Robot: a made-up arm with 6 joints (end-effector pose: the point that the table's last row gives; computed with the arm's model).
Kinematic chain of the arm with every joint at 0, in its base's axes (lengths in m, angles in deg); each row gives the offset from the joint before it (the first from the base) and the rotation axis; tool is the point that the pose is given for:
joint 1: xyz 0 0 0.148 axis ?
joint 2: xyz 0 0.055 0 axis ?
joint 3: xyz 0 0 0.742 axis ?
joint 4: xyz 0 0 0.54 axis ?
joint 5: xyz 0 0 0 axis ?
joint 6: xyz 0 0 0.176 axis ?
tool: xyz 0 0 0
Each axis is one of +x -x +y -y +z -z.
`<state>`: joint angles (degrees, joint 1 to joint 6).
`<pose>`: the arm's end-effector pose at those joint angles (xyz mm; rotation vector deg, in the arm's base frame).
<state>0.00 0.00 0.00 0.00 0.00 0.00</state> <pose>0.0 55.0 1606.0 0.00 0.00 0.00</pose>
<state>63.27 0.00 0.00 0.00 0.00 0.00</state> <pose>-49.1 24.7 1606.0 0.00 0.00 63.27</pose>
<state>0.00 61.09 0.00 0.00 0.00 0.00</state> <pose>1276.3 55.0 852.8 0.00 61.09 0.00</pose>
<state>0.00 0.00 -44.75 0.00 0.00 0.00</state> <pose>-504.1 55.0 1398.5 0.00 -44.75 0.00</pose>
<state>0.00 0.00 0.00 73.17 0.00 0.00</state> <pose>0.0 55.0 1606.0 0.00 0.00 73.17</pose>
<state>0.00 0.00 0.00 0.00 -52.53 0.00</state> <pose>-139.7 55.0 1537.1 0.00 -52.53 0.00</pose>
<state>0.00 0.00 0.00 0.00 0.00 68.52</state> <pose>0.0 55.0 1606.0 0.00 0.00 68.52</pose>
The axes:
joint 1: +z
joint 2: +y
joint 3: +y
joint 4: +z
joint 5: +y
joint 6: +z

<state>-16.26 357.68 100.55 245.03 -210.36 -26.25</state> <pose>337.9 -125.3 871.0 -44.05 -64.43 81.11</pose>
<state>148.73 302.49 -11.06 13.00 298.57 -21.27</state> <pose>1068.1 -672.3 634.4 153.21 -14.61 72.90</pose>
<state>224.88 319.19 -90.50 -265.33 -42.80 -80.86</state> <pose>659.0 746.9 275.2 -106.50 -51.26 -27.24</pose>
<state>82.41 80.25 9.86 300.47 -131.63 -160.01</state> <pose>-14.4 1166.6 339.6 63.20 -29.79 -46.54</pose>
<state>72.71 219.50 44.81 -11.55 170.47 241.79</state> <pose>-296.4 -786.9 -432.5 -76.02 1.96 -30.28</pose>
